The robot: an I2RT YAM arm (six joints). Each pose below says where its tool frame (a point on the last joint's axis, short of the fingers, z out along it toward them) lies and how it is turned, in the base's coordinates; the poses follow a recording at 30 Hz.
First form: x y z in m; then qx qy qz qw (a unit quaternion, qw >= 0).
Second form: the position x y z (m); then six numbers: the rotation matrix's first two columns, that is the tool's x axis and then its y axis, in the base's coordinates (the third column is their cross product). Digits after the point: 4 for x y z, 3 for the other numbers.
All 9 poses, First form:
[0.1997 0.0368 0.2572 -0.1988 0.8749 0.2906 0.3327]
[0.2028 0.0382 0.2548 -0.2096 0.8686 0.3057 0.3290]
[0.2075 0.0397 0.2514 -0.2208 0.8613 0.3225 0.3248]
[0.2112 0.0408 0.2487 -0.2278 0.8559 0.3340 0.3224]
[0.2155 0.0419 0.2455 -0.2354 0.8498 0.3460 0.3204]
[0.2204 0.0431 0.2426 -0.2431 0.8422 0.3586 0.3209]
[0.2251 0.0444 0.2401 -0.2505 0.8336 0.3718 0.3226]
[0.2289 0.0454 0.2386 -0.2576 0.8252 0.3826 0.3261]
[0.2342 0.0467 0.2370 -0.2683 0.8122 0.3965 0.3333]
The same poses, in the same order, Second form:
[0.1997 0.0368 0.2572 -0.700 -0.154 -0.698 -0.541 0.752 0.376]
[0.2028 0.0382 0.2548 -0.696 -0.163 -0.700 -0.565 0.725 0.393]
[0.2075 0.0397 0.2514 -0.692 -0.171 -0.702 -0.590 0.695 0.412]
[0.2112 0.0408 0.2487 -0.688 -0.175 -0.704 -0.605 0.673 0.425]
[0.2155 0.0419 0.2455 -0.684 -0.178 -0.707 -0.622 0.650 0.437]
[0.2204 0.0431 0.2426 -0.676 -0.179 -0.715 -0.640 0.625 0.448]
[0.2251 0.0444 0.2401 -0.666 -0.178 -0.724 -0.658 0.598 0.458]
[0.2289 0.0454 0.2386 -0.655 -0.176 -0.735 -0.675 0.575 0.463]
[0.2342 0.0467 0.2370 -0.634 -0.172 -0.754 -0.700 0.542 0.465]

